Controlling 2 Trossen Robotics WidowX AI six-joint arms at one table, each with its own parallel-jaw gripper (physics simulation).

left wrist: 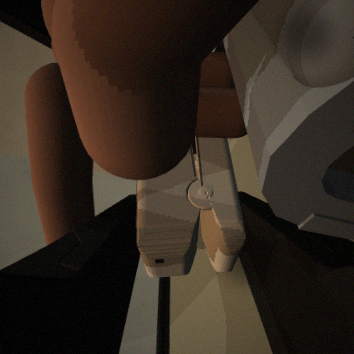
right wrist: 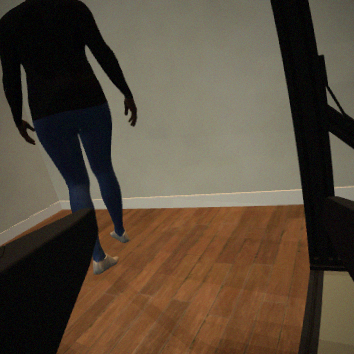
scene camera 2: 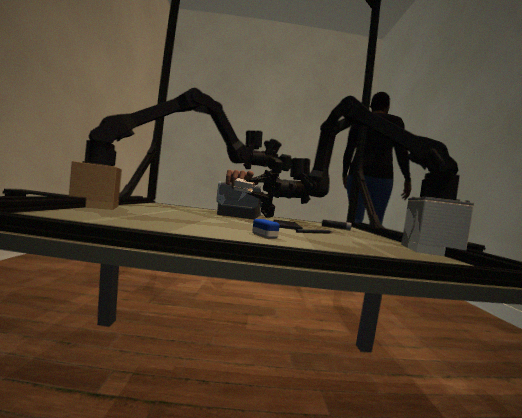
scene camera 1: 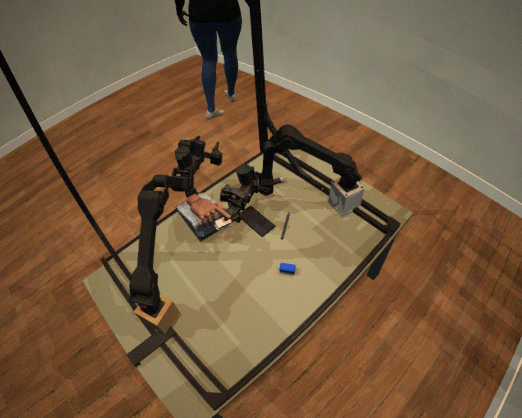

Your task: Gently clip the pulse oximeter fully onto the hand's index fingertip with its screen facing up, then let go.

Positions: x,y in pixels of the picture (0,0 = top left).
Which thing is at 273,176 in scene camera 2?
My left gripper.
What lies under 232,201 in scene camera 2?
A grey pad.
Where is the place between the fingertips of my left gripper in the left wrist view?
At 186,204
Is my right gripper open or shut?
Open.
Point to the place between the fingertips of my right gripper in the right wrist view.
209,214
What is my right gripper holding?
Nothing.
